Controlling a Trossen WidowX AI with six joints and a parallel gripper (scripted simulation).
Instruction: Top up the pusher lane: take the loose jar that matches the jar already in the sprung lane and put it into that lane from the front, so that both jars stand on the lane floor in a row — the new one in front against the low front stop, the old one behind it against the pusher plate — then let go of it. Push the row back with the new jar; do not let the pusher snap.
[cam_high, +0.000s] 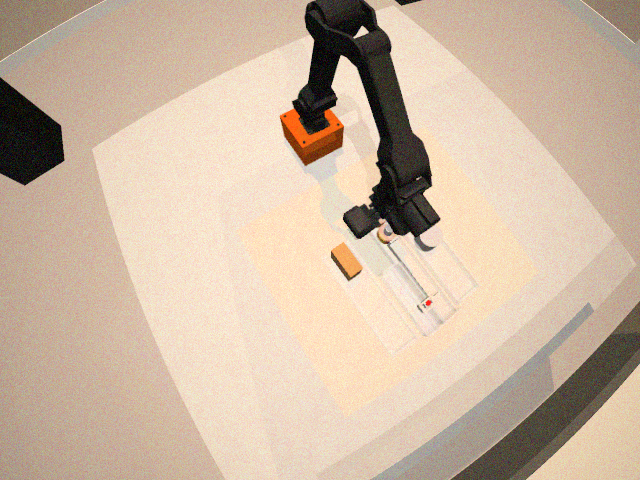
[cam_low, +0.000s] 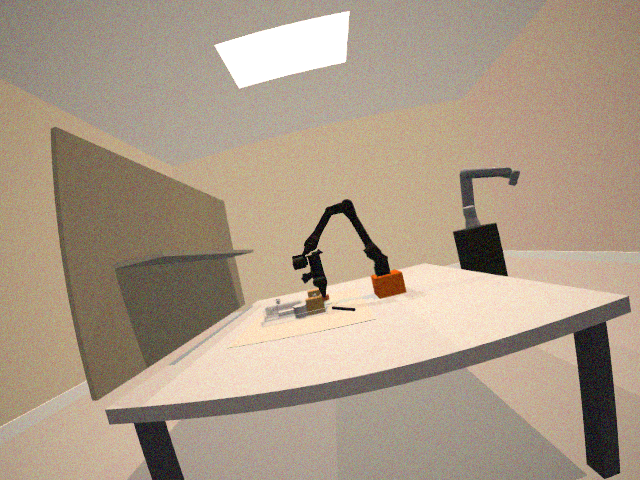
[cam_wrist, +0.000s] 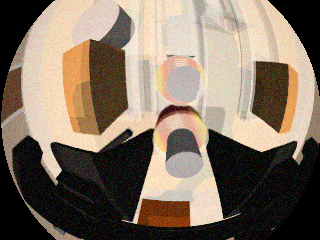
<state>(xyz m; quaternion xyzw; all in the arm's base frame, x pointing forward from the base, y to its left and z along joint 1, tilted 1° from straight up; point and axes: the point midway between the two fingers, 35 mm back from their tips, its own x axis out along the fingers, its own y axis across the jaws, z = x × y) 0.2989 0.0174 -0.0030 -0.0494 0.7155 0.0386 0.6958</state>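
Right now my gripper tip is 10 cm short of the grey cylinder, 9 cm to the right of it and 2 cm above it. Also, from my gripper tip: dark stick (8 cm behind, 11 cm to the left, 5 cm below); then red dot (23 cm ahead, 1 cm to the right, 2 cm above); then sprung lane (18 cm ahead, 3 cm below).
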